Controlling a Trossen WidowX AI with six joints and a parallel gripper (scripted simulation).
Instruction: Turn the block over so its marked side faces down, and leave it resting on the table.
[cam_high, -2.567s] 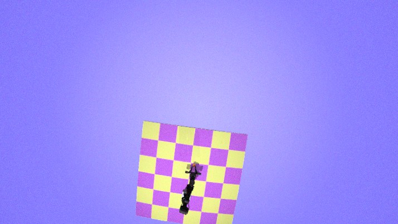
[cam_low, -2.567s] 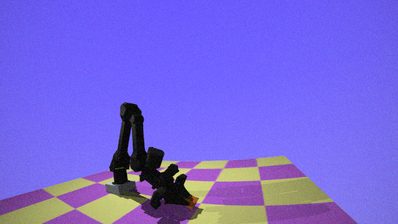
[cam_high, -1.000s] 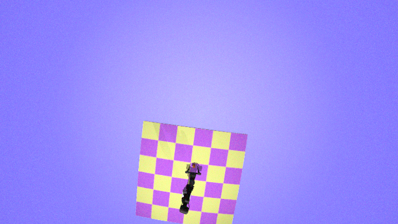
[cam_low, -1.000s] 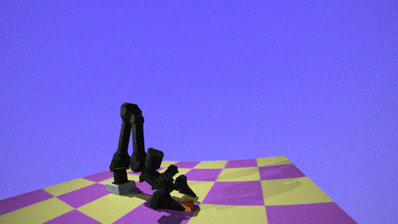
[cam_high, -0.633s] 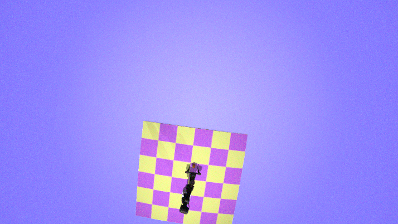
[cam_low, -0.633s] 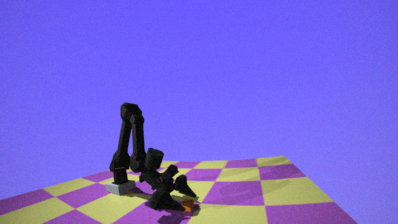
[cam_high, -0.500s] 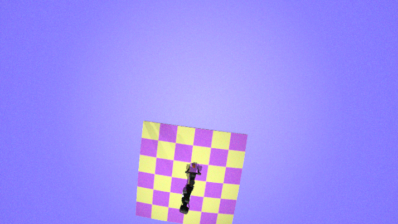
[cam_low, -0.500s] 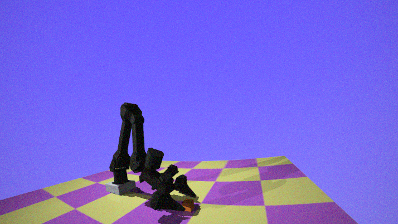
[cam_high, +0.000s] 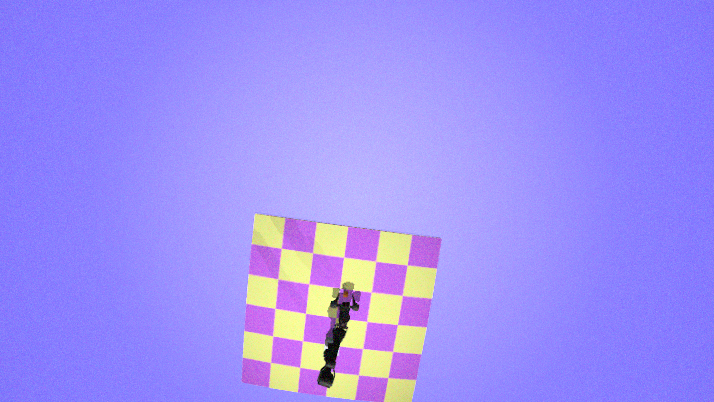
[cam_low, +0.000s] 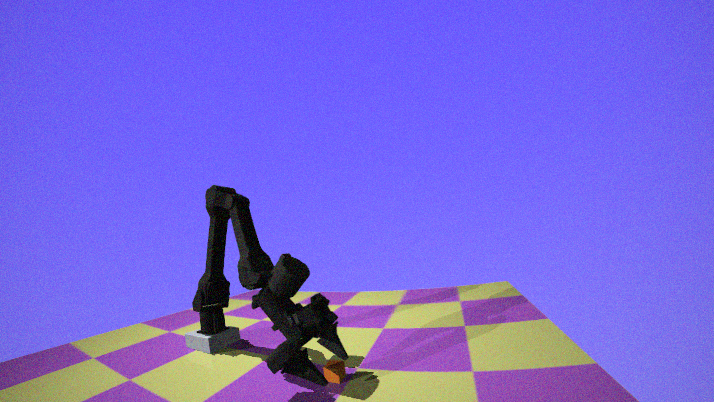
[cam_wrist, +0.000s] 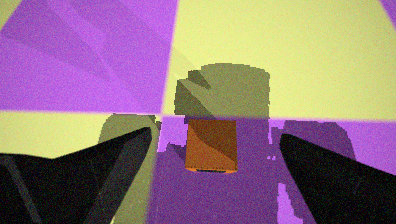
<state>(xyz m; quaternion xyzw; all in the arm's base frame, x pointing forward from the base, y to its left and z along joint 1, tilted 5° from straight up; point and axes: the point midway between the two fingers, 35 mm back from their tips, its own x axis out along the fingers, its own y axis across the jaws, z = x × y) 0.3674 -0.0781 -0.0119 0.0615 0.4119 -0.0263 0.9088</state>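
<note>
Now: gripper tip 10 mm past the block.
</note>
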